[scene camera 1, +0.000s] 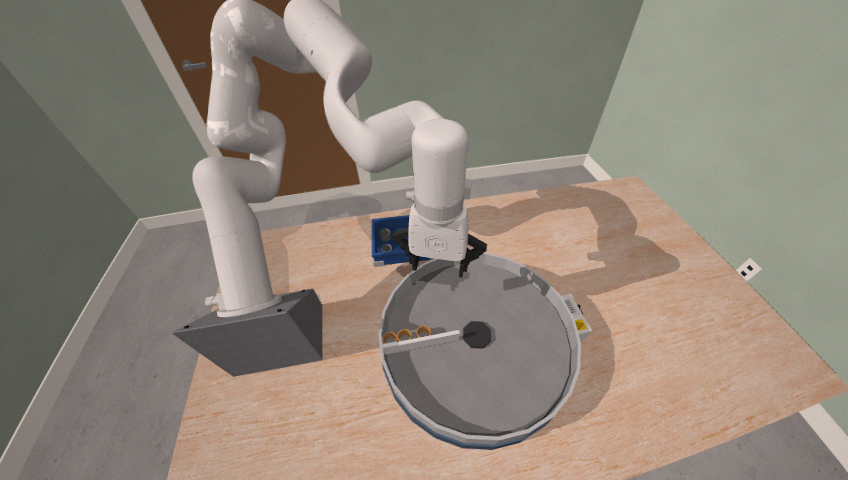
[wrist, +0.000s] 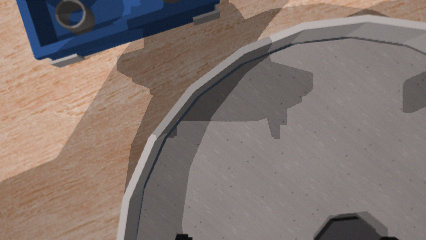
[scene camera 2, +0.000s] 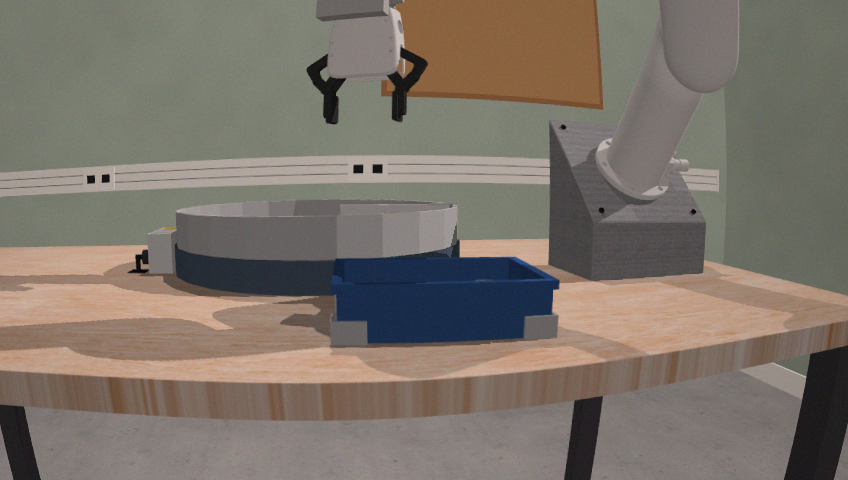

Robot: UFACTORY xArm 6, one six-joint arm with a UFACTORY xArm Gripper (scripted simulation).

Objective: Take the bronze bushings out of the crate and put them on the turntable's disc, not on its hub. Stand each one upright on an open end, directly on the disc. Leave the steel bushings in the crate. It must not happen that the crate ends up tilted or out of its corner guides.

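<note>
Scene camera 2: my gripper [scene camera 2: 363, 122], blue crate [scene camera 2: 404, 300]. Scene camera 1: turntable disc [scene camera 1: 509, 367], blue crate [scene camera 1: 397, 255], my gripper [scene camera 1: 438, 268]. Wrist view: turntable disc [wrist: 319, 133].
</note>
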